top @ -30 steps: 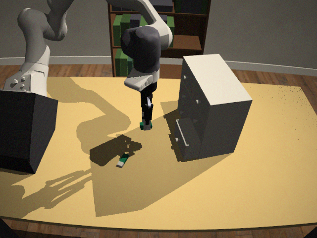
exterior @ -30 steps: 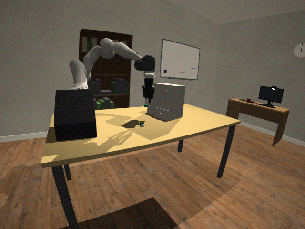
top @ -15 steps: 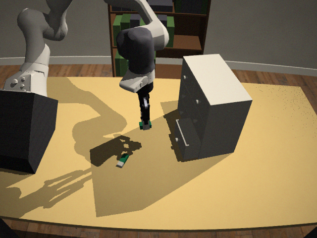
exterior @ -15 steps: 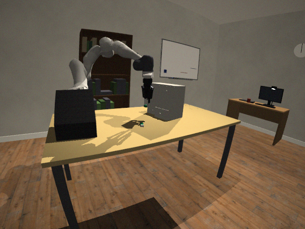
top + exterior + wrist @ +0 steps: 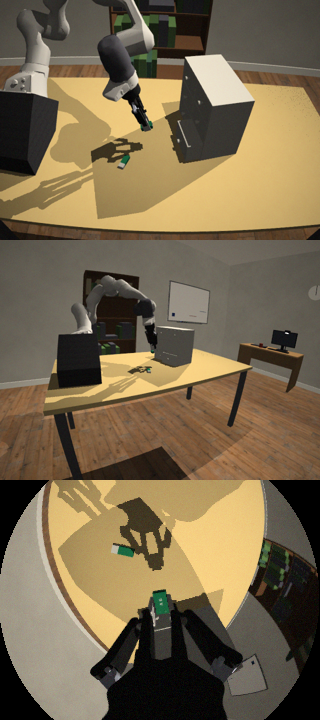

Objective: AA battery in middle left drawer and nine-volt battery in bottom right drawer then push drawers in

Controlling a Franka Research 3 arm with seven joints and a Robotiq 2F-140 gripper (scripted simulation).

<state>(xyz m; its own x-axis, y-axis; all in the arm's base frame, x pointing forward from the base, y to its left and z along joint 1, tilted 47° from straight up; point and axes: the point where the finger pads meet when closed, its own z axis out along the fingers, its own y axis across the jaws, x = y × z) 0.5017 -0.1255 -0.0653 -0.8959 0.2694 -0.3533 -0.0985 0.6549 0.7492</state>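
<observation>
Right now my hand is 20 mm short of the nine-volt battery and 20 mm above it. The rest, counted from my hand: blue AA battery (260 mm ahead, 150 mm to the left, 40 mm below).
</observation>
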